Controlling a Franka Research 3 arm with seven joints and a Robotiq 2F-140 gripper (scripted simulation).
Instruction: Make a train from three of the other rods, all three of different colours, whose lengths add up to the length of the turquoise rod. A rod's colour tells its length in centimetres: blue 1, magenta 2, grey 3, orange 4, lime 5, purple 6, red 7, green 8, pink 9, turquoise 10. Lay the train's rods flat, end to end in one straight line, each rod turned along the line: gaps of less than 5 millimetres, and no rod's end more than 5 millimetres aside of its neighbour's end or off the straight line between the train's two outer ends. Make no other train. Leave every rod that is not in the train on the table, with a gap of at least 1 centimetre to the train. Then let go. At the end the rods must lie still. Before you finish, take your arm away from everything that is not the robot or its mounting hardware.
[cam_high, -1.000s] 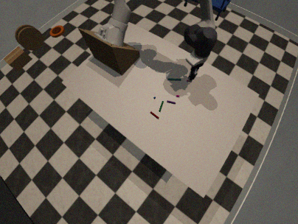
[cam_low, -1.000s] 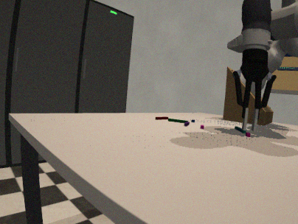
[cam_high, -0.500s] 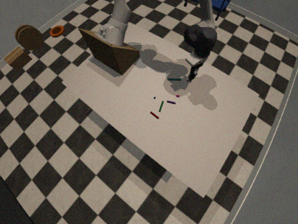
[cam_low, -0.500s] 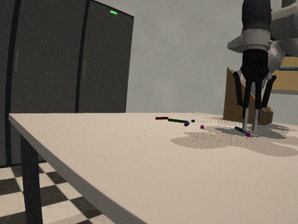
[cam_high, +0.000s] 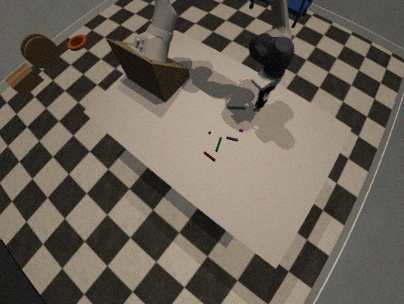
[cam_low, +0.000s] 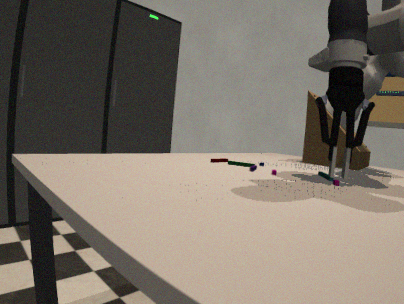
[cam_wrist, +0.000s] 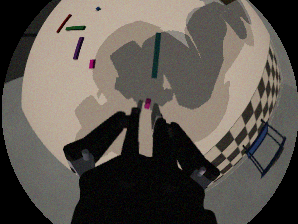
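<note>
The blue rod is 100 mm behind my hand, 280 mm to the right of it and 50 mm below it. The rest, counted from my hand: purple rod (10 mm ahead, 230 mm to the right, 50 mm below); then turquoise rod (90 mm behind, 60 mm to the right, 50 mm below); then green rod (20 mm behind, 300 mm to the right, 50 mm below).
</note>
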